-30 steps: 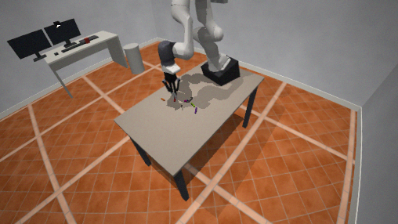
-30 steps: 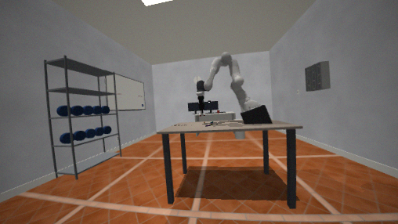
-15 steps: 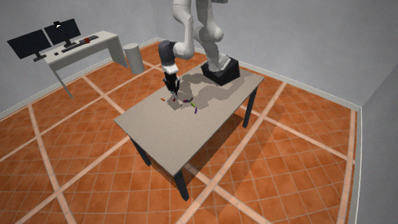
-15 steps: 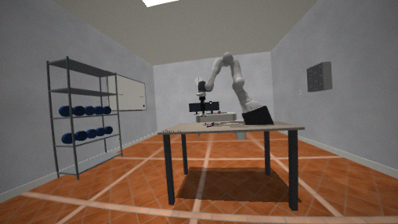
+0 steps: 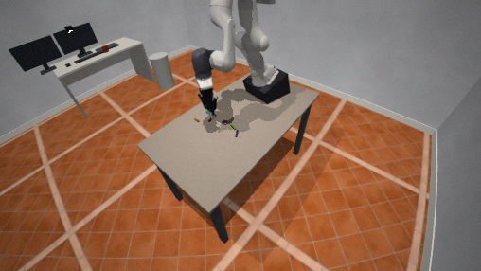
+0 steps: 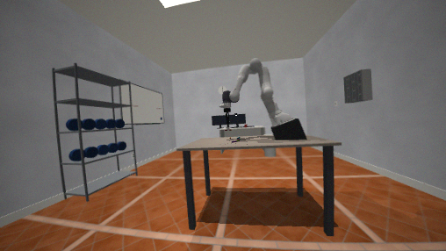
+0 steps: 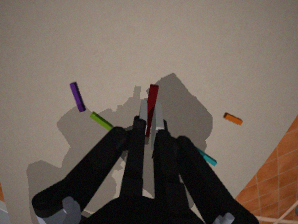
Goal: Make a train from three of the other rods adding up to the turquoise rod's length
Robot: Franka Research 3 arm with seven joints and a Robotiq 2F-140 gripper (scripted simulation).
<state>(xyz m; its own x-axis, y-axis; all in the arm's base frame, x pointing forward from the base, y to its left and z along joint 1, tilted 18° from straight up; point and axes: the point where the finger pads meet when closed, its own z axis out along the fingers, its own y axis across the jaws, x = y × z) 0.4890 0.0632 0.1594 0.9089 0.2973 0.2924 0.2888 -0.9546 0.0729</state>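
My hand is 10 cm past the magenta rod, 2 cm to the left of it and 13 cm above it. Also, from my hand: small blue rod (11 cm behind, 1 cm to the right, 13 cm below); then lime rod (11 cm behind, 6 cm to the left, 13 cm below); then red rod (3 cm below).
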